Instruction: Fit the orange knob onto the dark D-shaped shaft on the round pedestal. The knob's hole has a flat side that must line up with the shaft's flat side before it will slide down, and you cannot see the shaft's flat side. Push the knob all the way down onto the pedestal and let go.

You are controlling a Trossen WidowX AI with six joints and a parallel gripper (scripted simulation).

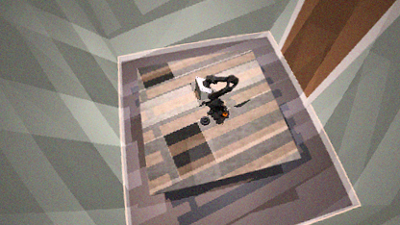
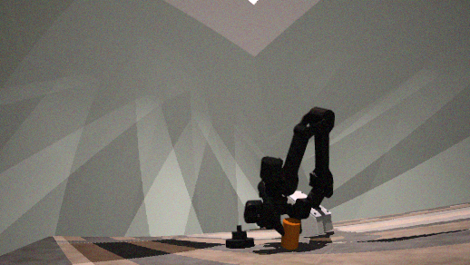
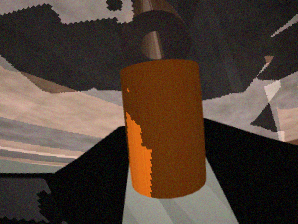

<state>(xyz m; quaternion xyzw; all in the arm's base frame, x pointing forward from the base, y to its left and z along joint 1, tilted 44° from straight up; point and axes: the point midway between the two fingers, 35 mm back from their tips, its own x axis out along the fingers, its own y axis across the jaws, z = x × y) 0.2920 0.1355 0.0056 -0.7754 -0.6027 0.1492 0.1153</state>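
Now: gripper tip 1 cm to the left of the orange knob. Round my gripper tip: dark round pedestal 18 cm to the right, 1 cm ahead.
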